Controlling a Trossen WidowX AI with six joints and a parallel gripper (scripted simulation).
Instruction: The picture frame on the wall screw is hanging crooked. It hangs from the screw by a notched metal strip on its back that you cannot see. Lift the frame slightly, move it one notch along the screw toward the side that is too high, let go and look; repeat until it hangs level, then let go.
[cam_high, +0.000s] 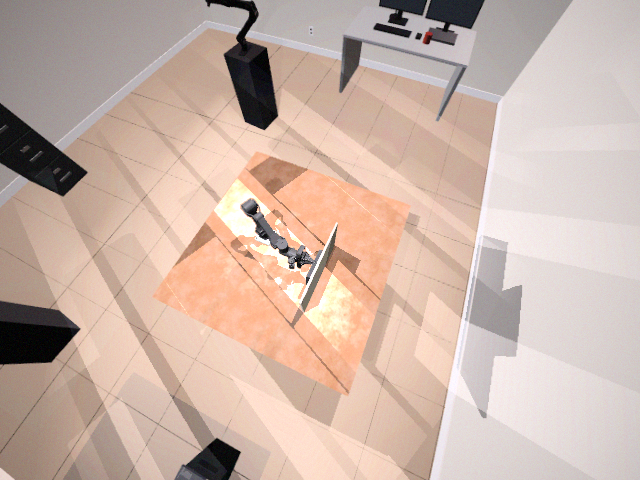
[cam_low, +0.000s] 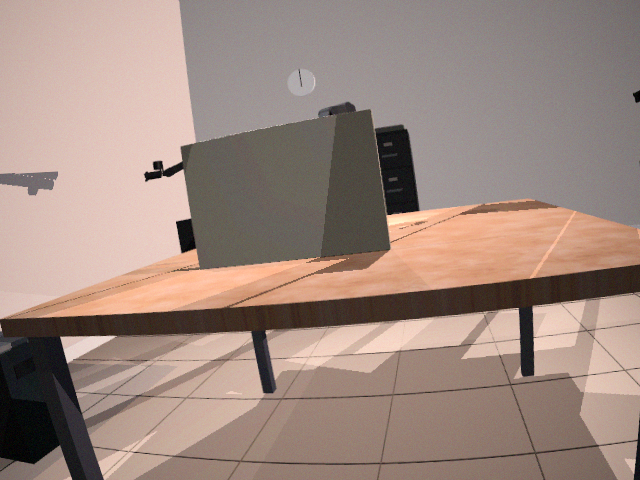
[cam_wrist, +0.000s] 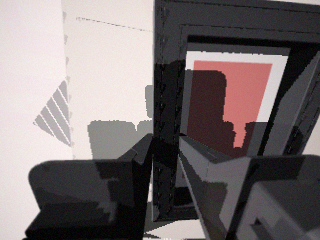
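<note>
The picture frame is 10 mm ahead of my gripper tip, 10 mm to the right of it and 50 mm below it. From my gripper tip the other things lie so: wall panel (20 mm ahead, 70 mm below).
</note>
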